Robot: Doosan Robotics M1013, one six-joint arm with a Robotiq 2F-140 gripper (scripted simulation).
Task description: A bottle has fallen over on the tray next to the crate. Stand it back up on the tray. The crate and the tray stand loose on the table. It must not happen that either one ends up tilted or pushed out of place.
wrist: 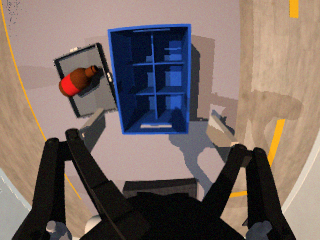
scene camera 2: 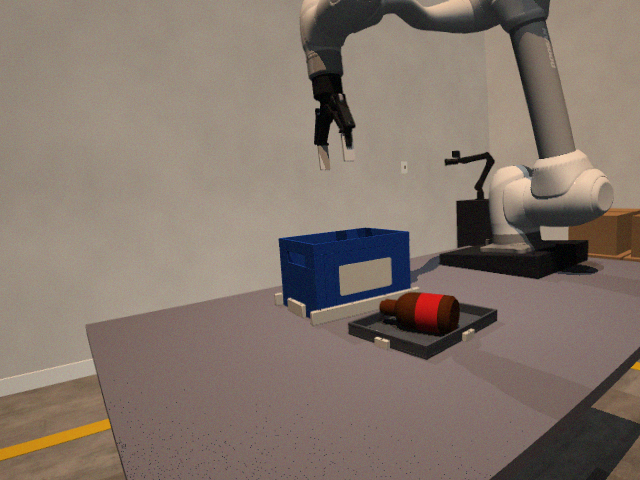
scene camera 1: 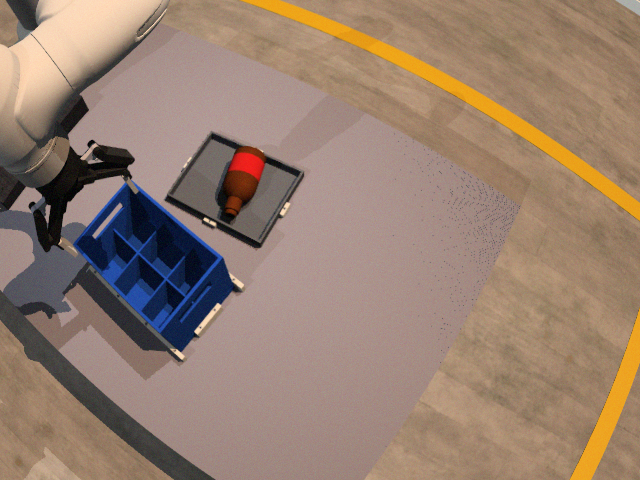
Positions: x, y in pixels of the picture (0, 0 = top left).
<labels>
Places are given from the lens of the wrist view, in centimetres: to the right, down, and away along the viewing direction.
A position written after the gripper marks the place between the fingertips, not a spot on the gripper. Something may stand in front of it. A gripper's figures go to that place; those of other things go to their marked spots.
gripper (wrist: 157, 121): 0, 0, 20
blue crate (wrist: 138, 80): -8, -13, 51
bottle (wrist: 80, 78): -26, -13, 45
dark tray (wrist: 84, 104): -31, -6, 56
The marked spots on the blue crate and the dark tray are 25 cm apart.
</labels>
